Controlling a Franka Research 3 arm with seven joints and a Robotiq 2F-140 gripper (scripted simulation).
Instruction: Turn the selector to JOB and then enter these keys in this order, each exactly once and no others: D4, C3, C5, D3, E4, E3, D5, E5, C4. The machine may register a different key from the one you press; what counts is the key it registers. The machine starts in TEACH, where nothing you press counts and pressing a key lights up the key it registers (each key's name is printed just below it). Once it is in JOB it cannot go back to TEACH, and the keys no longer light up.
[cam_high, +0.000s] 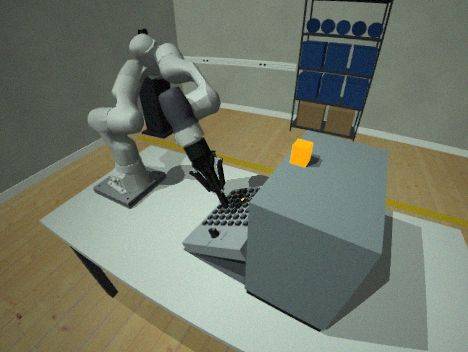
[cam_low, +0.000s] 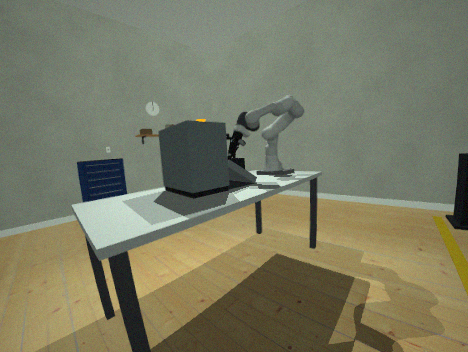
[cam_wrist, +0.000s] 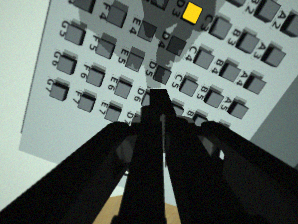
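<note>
Now: hand 110 mm to the left of the selector knob, 50 mm above it and 20 mm short of it. Round my hand: key (70 mm ahead, 50 mm to the left, 50 mm below).
</note>
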